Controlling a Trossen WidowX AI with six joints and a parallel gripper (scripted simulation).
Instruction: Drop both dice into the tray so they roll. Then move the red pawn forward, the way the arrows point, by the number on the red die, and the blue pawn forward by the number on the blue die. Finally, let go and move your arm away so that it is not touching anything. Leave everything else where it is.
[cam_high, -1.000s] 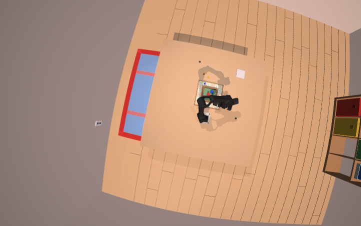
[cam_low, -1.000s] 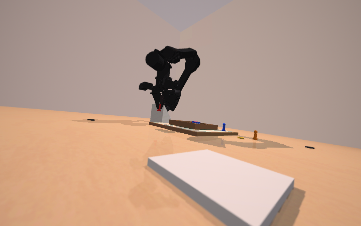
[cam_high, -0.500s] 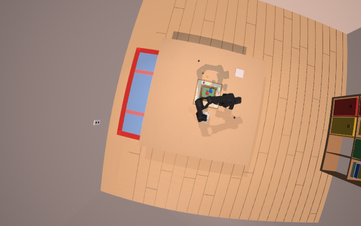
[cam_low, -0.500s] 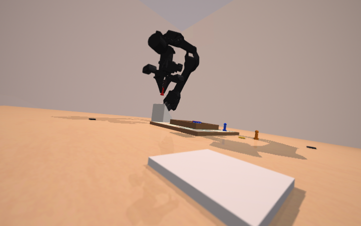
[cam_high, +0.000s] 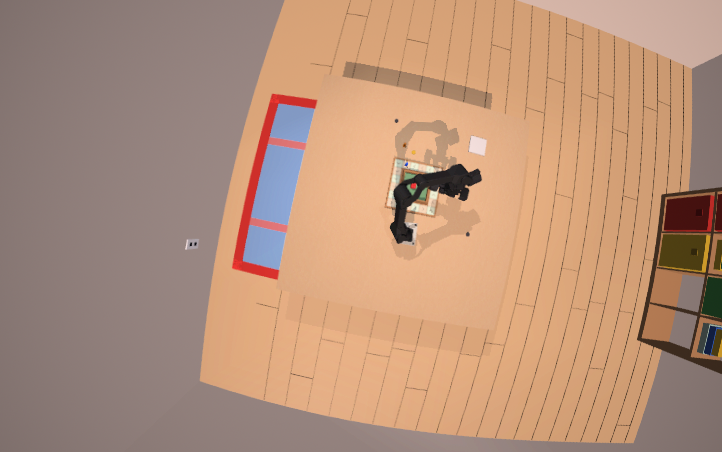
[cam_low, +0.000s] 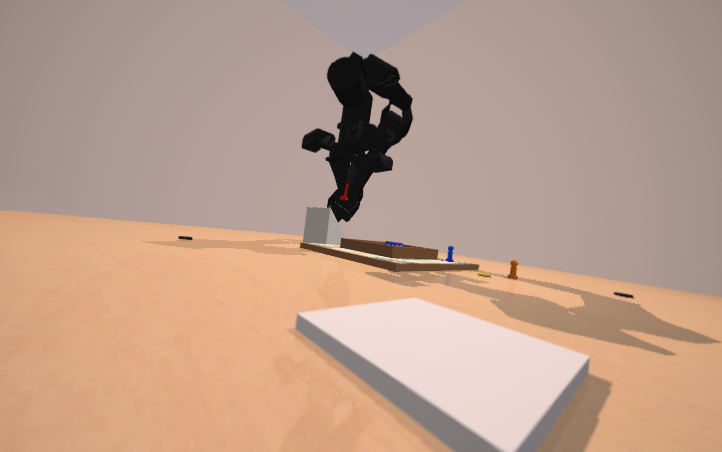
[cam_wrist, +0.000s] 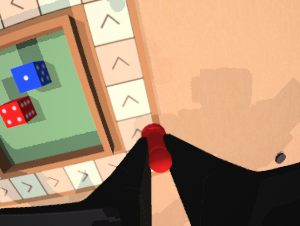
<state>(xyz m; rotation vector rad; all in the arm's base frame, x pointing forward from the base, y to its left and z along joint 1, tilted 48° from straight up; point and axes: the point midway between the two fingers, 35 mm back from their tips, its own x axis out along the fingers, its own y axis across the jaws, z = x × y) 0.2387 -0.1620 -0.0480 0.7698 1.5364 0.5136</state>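
The blue pawn lies 190 mm to the left of my gripper tip, 150 mm ahead of it and 90 mm below it. Round my gripper tip: small yellow piece: 230 mm ahead, 150 mm to the left, 120 mm below; red pawn: 10 mm above; tray: 130 mm to the left, 110 mm below, 30 mm ahead.
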